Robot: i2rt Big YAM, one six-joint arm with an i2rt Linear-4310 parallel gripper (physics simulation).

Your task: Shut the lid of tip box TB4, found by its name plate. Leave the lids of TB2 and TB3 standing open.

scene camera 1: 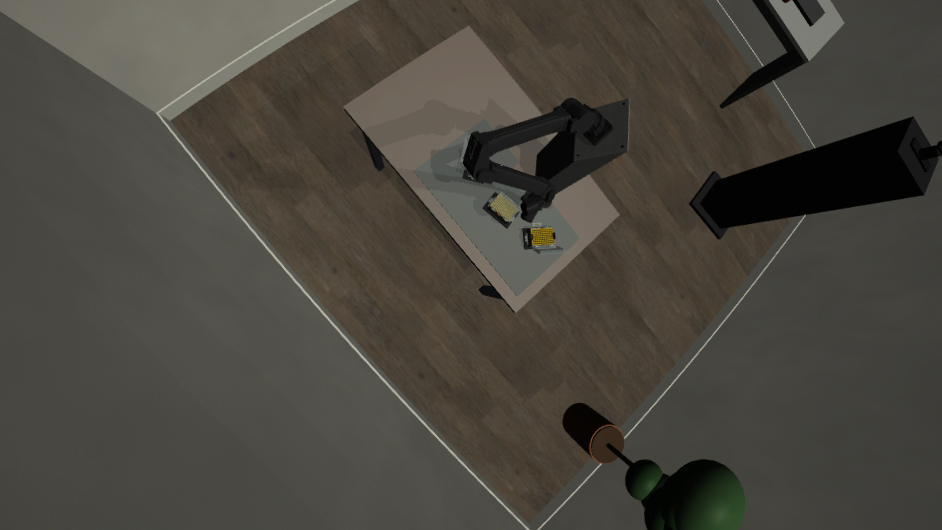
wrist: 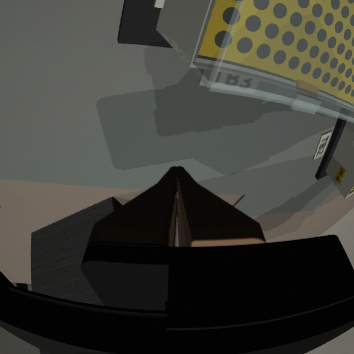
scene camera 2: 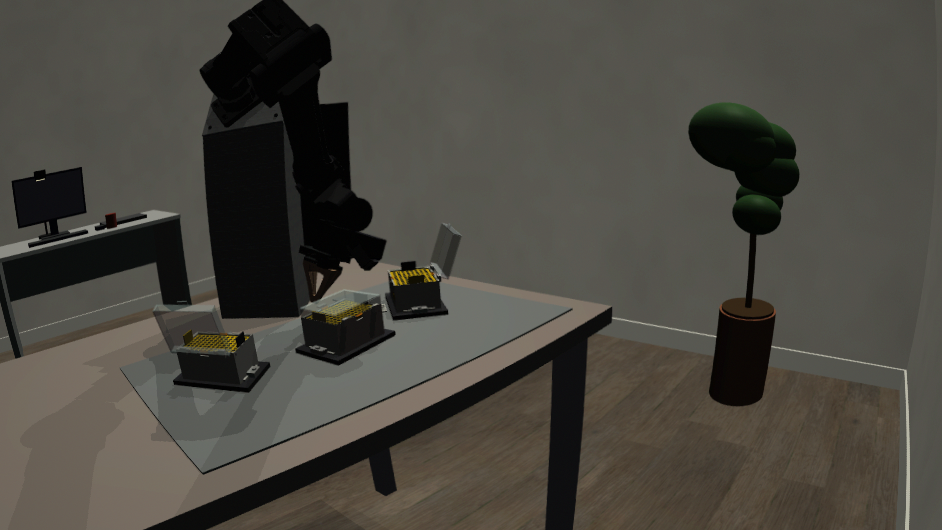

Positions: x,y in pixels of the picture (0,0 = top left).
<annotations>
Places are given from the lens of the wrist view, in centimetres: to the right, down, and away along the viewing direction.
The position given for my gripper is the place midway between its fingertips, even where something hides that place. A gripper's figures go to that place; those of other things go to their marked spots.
my gripper (wrist: 176,175): 0, 0, 13
grey-green mat (wrist: 90,111): -5, -4, 13
</annotations>
